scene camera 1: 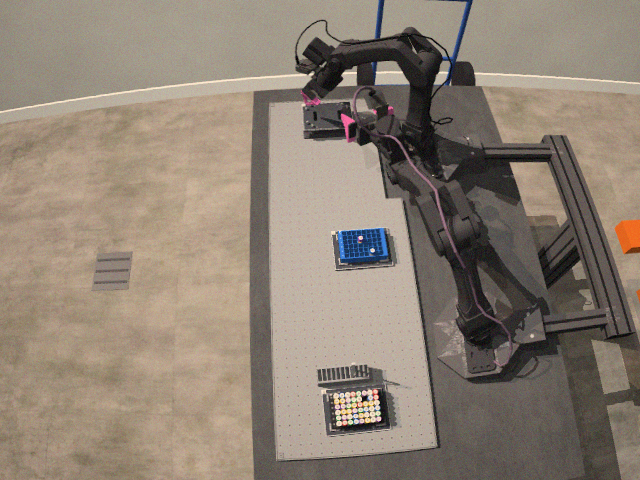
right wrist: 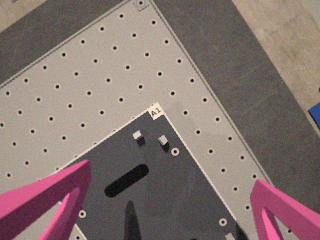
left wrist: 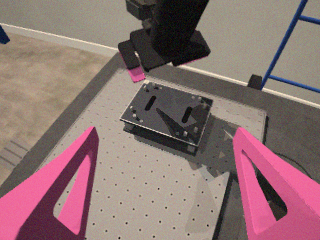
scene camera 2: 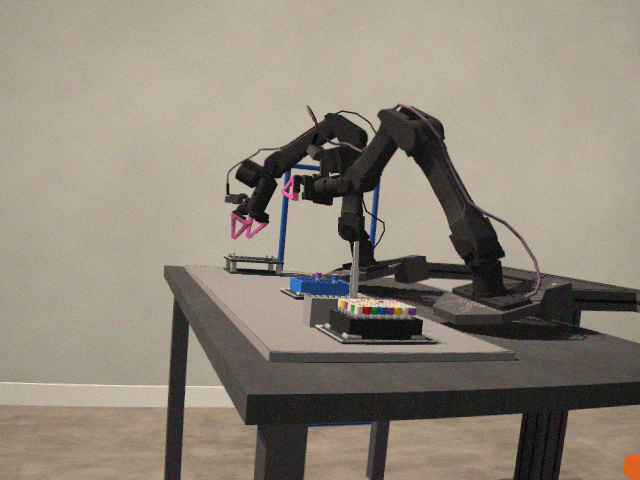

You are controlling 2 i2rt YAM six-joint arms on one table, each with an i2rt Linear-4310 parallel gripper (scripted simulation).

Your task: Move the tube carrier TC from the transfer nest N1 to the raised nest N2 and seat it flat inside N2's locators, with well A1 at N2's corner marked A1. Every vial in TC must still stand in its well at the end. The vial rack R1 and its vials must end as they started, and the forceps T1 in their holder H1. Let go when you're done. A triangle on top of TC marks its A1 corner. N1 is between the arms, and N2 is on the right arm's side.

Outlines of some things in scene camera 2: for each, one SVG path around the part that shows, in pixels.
My right gripper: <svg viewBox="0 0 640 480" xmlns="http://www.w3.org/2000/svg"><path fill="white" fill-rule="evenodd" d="M269 198L259 198L260 195L255 191L251 198L244 193L240 193L240 195L229 194L229 196L245 199L244 202L241 202L242 205L239 205L231 213L231 238L235 240L246 229L246 237L251 238L269 224L270 215L265 213L265 209L270 201ZM256 220L260 226L250 234L252 223ZM238 220L243 224L243 226L235 234L236 220Z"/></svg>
A blue tube carrier TC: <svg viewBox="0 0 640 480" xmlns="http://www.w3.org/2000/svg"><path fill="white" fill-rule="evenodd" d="M290 279L291 291L295 293L332 296L350 294L350 283L338 280L338 283L332 283L332 279L321 279L321 281L316 281L315 278L291 277Z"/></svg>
A holder H1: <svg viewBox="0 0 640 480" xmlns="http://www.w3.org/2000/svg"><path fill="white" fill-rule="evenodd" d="M357 296L357 299L360 300L377 300L371 297ZM302 323L308 327L325 325L325 323L329 323L330 309L338 310L339 299L354 299L349 296L305 295Z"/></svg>
